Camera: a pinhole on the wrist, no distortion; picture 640 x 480 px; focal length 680.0 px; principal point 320.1 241.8 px. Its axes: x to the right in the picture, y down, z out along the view. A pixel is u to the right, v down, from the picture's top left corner.
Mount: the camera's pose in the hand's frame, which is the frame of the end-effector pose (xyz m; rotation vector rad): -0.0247 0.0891 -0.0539 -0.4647 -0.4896 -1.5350
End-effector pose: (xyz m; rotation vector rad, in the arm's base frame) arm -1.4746 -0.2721 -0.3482 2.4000 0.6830 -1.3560
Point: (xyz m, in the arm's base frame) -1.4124 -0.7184 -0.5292
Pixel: 192.9 392.0
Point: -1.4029 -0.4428 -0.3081
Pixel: 57.9 103.3
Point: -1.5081 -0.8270 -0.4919
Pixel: 251.1 236.8
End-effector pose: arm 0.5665 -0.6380 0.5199 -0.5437 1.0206 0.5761
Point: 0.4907 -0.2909 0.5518
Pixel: 256.4 311.6
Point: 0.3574 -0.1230 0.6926
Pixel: 139.7 86.3
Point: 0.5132 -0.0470 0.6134
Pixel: 271.2 283.4
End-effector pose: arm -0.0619 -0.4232 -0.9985 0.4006 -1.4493 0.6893
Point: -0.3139 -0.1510 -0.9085
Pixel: outside the picture
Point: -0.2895 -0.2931 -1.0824
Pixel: 125.2 149.1
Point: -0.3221 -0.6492 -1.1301
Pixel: outside the picture
